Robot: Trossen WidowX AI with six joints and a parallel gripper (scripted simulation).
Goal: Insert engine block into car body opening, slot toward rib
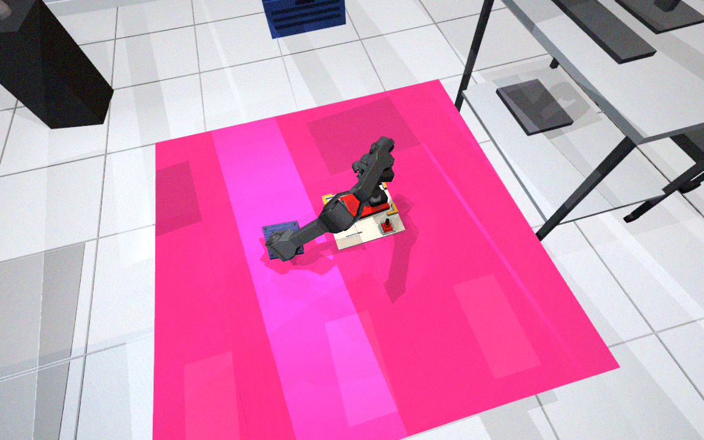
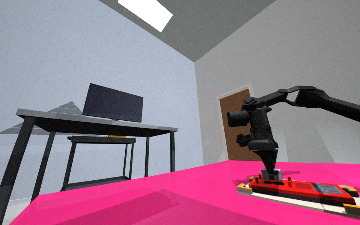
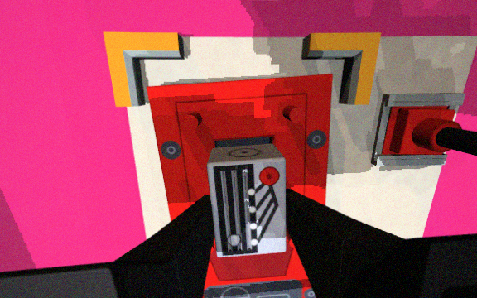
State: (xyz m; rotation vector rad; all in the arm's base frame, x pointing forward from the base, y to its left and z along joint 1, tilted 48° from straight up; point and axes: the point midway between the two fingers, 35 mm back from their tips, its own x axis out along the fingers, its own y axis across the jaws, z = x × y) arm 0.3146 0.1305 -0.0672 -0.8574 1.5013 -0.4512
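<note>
Now: the grey engine block 1 cm below my gripper tip.
</note>
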